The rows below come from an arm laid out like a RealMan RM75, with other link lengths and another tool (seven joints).
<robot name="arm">
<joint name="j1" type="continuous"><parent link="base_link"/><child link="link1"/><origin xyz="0 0 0.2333"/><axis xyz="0 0 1"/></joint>
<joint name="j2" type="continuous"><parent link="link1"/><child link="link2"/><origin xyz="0 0 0" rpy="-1.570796 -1.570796 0"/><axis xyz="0 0 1"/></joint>
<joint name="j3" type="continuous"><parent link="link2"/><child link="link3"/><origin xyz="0.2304 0 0" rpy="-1.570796 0 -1.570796"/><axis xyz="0 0 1"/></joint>
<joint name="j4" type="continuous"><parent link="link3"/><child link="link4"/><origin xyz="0 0 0" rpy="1.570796 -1.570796 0"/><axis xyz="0 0 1"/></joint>
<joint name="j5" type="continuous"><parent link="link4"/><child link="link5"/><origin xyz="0.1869 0 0" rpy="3.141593 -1.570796 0"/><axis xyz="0 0 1"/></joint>
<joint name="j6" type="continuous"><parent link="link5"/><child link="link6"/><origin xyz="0 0 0" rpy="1.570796 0 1.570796"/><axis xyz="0 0 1"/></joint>
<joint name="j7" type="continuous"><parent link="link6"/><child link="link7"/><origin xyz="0 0.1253 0" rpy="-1.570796 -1.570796 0"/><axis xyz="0 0 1"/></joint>
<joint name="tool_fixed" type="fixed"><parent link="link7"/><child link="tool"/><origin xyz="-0.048 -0.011 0.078" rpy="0 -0.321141 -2.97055"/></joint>
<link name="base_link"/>
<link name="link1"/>
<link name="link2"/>
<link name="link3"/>
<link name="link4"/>
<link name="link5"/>
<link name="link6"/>
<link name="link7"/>
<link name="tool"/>
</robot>
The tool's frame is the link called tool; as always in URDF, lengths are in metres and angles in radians. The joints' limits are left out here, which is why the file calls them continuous.
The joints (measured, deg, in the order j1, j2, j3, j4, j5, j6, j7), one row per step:
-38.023 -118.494 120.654 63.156 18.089 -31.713 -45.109
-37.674 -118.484 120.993 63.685 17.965 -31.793 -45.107
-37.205 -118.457 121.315 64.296 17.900 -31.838 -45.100
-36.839 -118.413 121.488 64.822 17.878 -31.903 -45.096
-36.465 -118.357 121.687 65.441 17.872 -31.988 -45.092
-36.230 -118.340 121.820 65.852 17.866 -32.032 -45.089
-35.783 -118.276 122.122 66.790 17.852 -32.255 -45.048
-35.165 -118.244 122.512 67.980 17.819 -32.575 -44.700
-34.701 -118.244 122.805 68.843 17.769 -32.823 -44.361
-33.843 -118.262 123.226 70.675 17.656 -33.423 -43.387
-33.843 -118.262 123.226 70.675 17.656 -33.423 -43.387
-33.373 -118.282 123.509 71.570 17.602 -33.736 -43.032
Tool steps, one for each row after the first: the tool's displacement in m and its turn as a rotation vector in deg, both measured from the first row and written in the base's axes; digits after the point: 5 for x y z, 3 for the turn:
0.00050 -0.00184 -0.00132 -0.243 -0.199 -0.074
0.00070 -0.00387 -0.00238 -0.457 -0.424 -0.146
0.00094 -0.00520 -0.00262 -0.536 -0.621 -0.195
0.00165 -0.00659 -0.00281 -0.615 -0.835 -0.312
0.00234 -0.00755 -0.00309 -0.685 -1.001 -0.411
0.00415 -0.00949 -0.00337 -0.801 -1.268 -0.646
0.00637 -0.01222 -0.00399 -1.031 -1.392 -1.009
0.00797 -0.01438 -0.00463 -1.238 -1.437 -1.276
0.01216 -0.01820 -0.00503 -1.563 -1.408 -1.946
0.01216 -0.01820 -0.00503 -1.563 -1.408 -1.946
0.01380 -0.02048 -0.00558 -1.757 -1.460 -2.178

